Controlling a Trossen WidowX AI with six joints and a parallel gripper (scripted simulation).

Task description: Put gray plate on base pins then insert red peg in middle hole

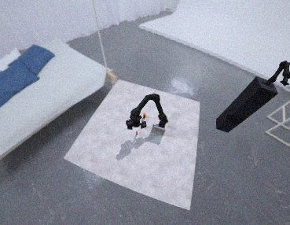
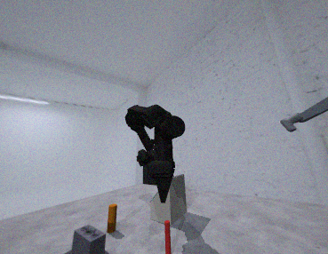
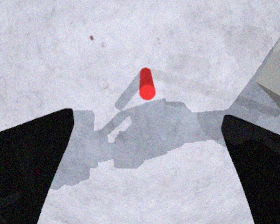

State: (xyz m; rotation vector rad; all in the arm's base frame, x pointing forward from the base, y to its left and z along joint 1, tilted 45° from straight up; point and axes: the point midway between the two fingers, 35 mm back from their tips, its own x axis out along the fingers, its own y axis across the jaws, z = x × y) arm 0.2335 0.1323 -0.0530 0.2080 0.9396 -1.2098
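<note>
Now: gripper tip 10 cm above the red peg. Round my gripper tip: orange block: 24 cm to the right, 10 cm below; base: 18 cm to the right, 13 cm below, 11 cm ahead; gray plate: 18 cm to the right, 12 cm ahead, 9 cm below.
</note>
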